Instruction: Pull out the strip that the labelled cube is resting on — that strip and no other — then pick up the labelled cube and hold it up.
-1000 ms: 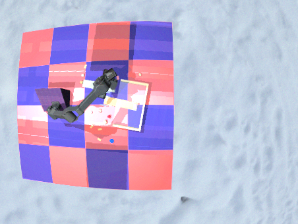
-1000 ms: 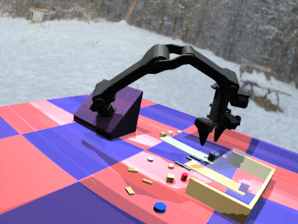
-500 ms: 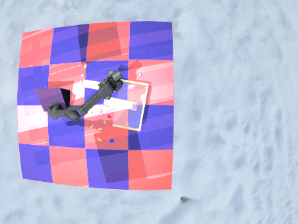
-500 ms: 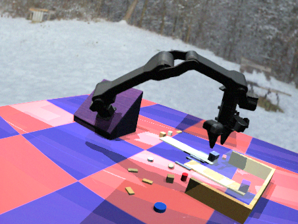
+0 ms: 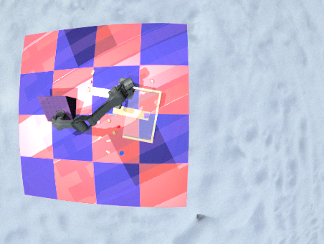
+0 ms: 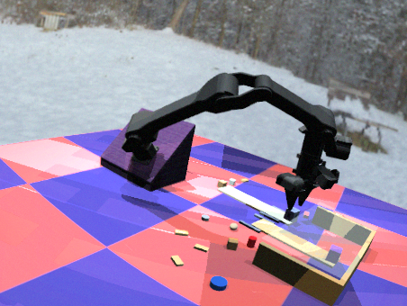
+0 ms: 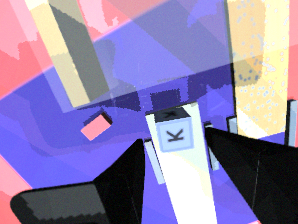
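The labelled cube lies 2 cm below my gripper tip. The rest, counted from my gripper tip: blue disc 38 cm to the right, 3 cm below, 3 cm behind; pink block 7 cm to the left, 4 cm below, 3 cm ahead.
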